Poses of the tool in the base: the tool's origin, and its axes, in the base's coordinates. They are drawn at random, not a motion.
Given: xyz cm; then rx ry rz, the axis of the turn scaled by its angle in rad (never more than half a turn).
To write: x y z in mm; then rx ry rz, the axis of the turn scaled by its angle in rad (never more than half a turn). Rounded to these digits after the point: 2 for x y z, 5 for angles.
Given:
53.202 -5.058 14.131 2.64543 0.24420 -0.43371
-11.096 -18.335 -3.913 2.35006 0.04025 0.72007
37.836 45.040 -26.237 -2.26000 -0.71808 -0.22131
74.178 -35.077 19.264 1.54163 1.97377 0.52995
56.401 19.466 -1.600 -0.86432 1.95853 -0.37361
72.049 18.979 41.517 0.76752 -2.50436 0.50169
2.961 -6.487 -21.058 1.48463 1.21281 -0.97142
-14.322 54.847 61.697 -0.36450 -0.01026 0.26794
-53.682 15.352 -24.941 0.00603 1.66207 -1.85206
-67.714 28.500 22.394 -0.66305 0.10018 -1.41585
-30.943 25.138 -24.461 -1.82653 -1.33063 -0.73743
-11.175 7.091 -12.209 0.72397 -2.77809 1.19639
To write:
532.02 -50.58 141.31 2.64543 0.24420 -0.43371
-110.96 -183.35 -39.13 2.35006 0.04025 0.72007
378.36 450.40 -262.37 -2.26000 -0.71808 -0.22131
741.78 -350.77 192.64 1.54163 1.97377 0.52995
564.01 194.66 -16.00 -0.86432 1.95853 -0.37361
720.49 189.79 415.17 0.76752 -2.50436 0.50169
29.61 -64.87 -210.58 1.48463 1.21281 -0.97142
-143.22 548.47 616.97 -0.36450 -0.01026 0.26794
-536.82 153.52 -249.41 0.00603 1.66207 -1.85206
-677.14 285.00 223.94 -0.66305 0.10018 -1.41585
-309.43 251.38 -244.61 -1.82653 -1.33063 -0.73743
-111.75 70.91 -122.09 0.72397 -2.77809 1.19639

